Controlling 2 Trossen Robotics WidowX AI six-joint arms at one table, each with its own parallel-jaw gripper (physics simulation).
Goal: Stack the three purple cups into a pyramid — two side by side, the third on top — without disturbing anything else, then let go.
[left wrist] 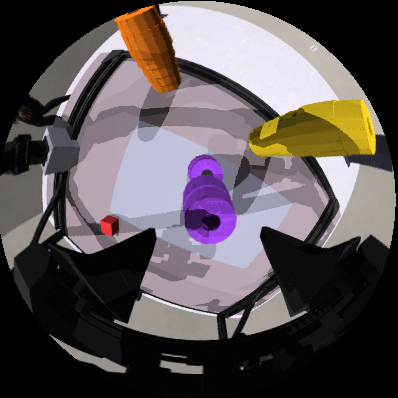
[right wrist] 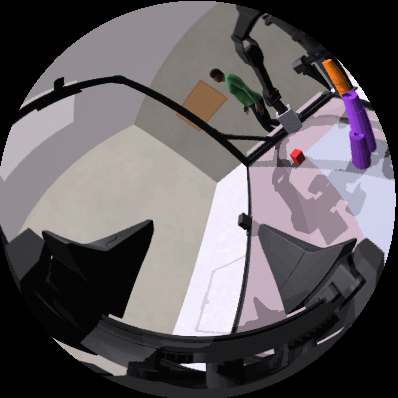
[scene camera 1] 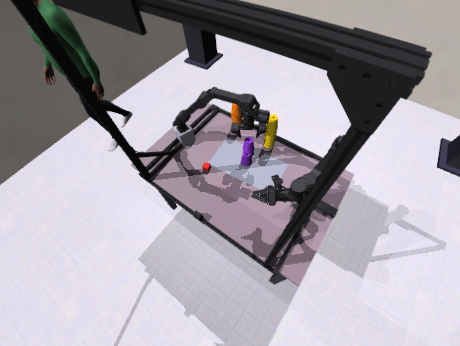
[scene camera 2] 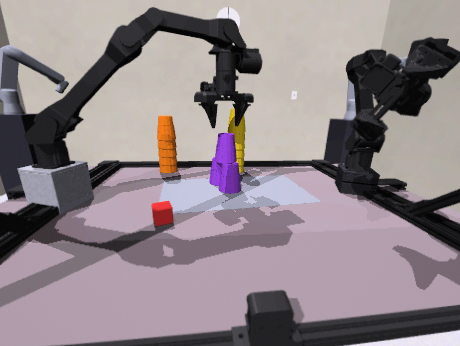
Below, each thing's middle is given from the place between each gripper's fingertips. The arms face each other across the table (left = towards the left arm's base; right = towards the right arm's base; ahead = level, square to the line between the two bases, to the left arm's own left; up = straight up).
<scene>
My left hand is 19 cm above the pale blue mat (scene camera 2: 188, 195), 5 cm past it and 3 cm to the left of it.
My right gripper is now 290 mm short of the pale blue mat, 180 mm to the right of it and 280 mm above it.
</scene>
